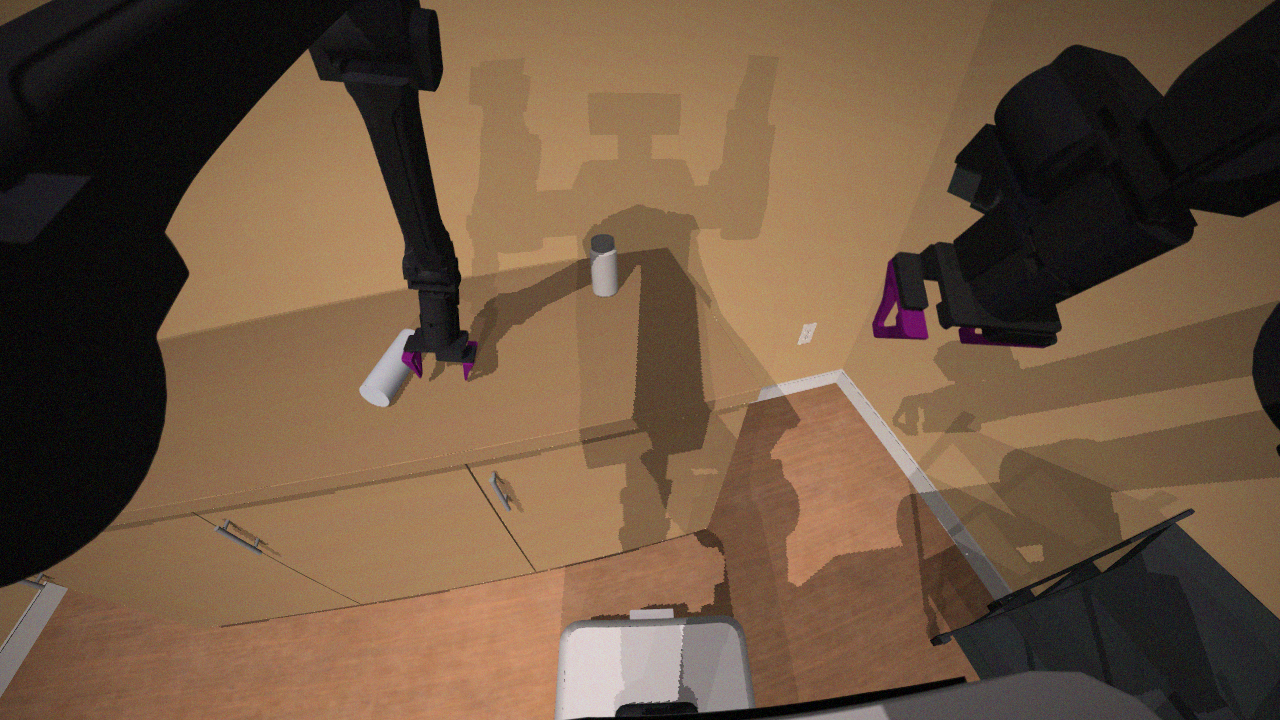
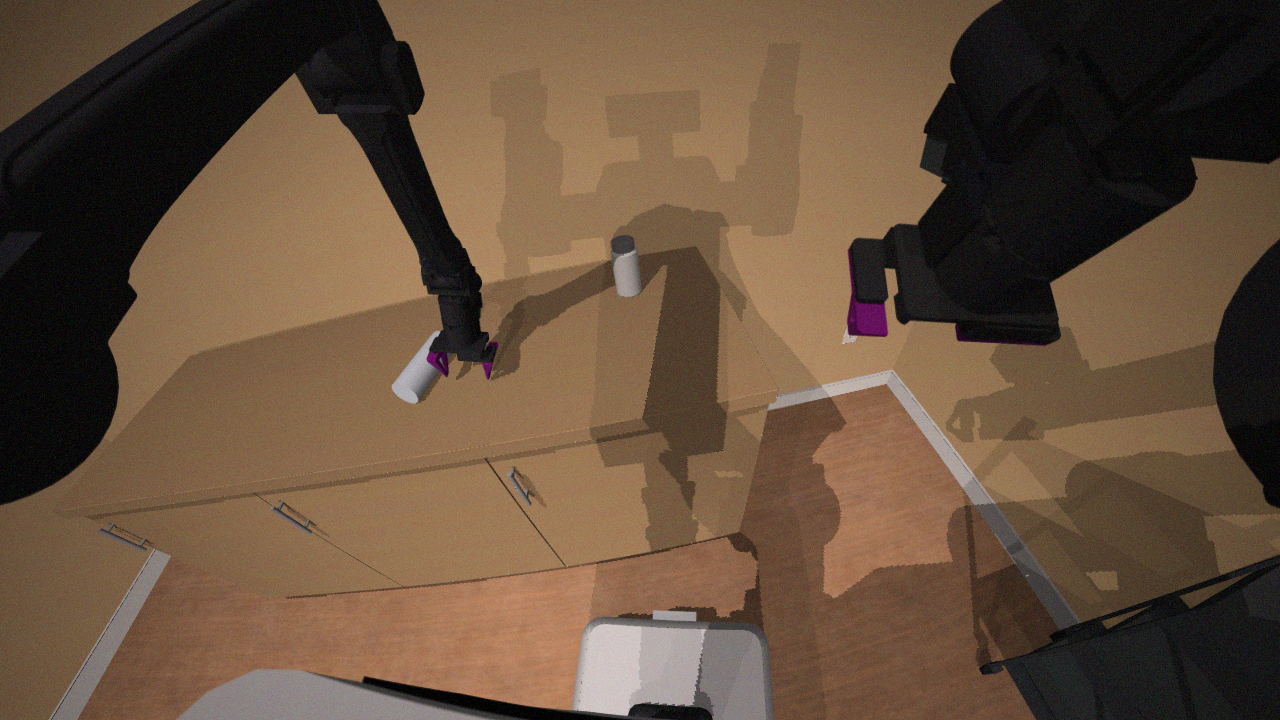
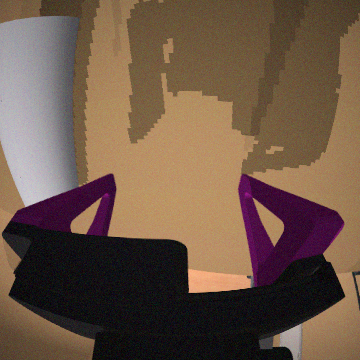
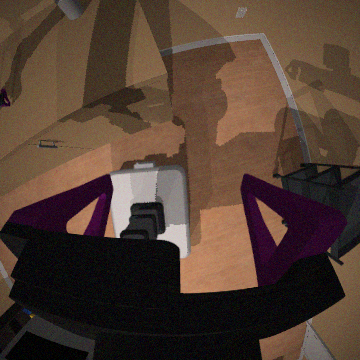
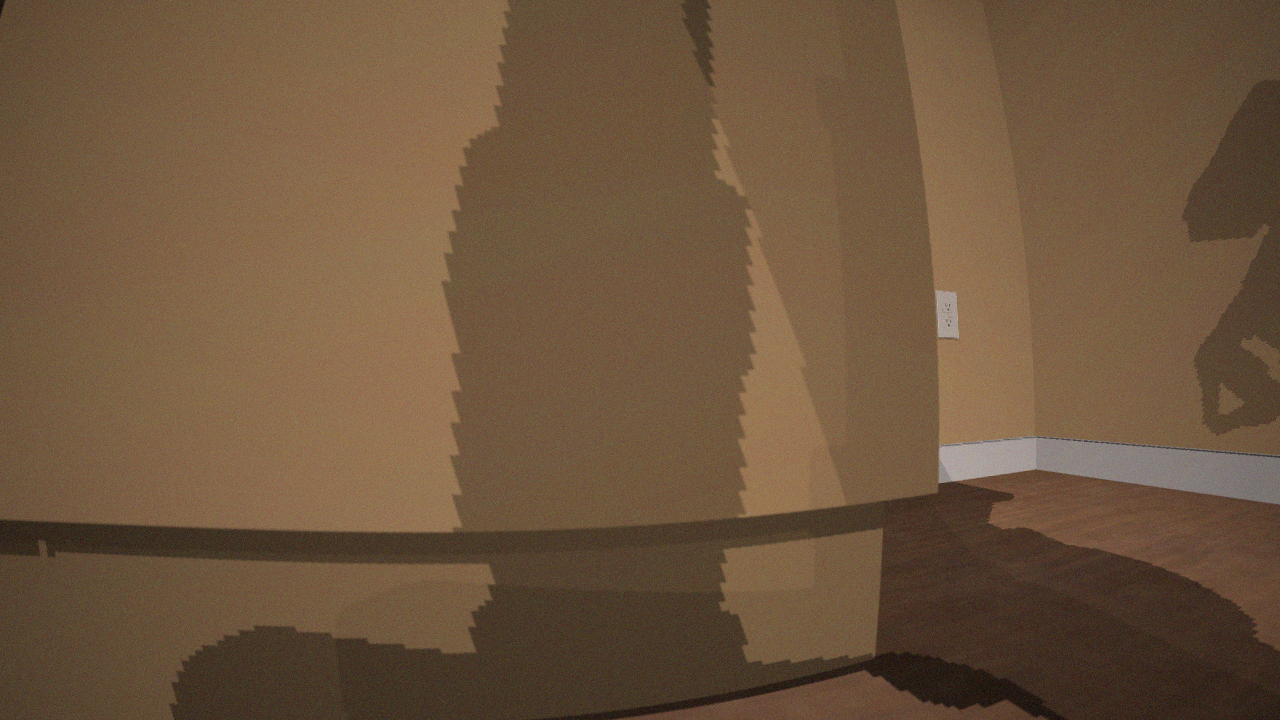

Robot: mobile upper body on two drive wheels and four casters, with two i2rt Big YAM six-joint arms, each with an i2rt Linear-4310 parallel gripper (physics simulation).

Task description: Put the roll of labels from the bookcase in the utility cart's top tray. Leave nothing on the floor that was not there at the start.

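Places are measured from the left arm's base along level axes (x right, y ahead, z up), in millimetres.
Pixels of known places: left gripper, fingertip midpoint: (image 1: 443, 377) (image 2: 468, 376) (image 3: 176, 180) (image 4: 1, 108); right gripper, fingertip midpoint: (image 1: 918, 333) (image 2: 904, 330) (image 4: 176, 180).
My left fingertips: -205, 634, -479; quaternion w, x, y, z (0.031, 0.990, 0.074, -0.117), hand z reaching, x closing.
Behind a point stands the place of what it marks, as x, y, z.
A white cylinder (image 1: 386, 371) {-311, 615, -440} (image 2: 416, 371) {-310, 613, -441} (image 3: 40, 100) {-291, 688, -453}, which looks like the roll of labels, lies on its side on a wooden cabinet (image 1: 295, 456) (image 2: 313, 429). My left gripper (image 1: 442, 376) {-205, 634, -479} (image 2: 465, 374) {-205, 634, -479} (image 3: 176, 180) {-205, 634, -479} is open and empty just to the right of the roll, low over the cabinet top. Its left finger is close to the roll's side; I cannot tell if they touch. My right gripper (image 1: 948, 340) (image 2: 935, 335) {453, 347, -133} (image 4: 176, 180) {453, 347, -133} is open and empty, in the air away from the cabinet. A dark shelved unit (image 1: 1226, 591) {1566, 101, -717} (image 2: 1118, 662) {1323, 145, -1012} at the lower right may be the utility cart; its top tray is unclear.
A white bottle (image 1: 604, 273) {119, 925, -427} (image 2: 627, 273) {123, 925, -426} with a dark lid stands at the cabinet's back, right of my left gripper. The cabinet front has doors with metal handles (image 1: 501, 490) (image 2: 519, 485). A white body (image 1: 653, 649) {224, 237, -1150} (image 2: 671, 649) {221, 242, -1150} (image 4: 172, 210) {389, 40, -1150} stands before it. Walls meet beyond the right end.
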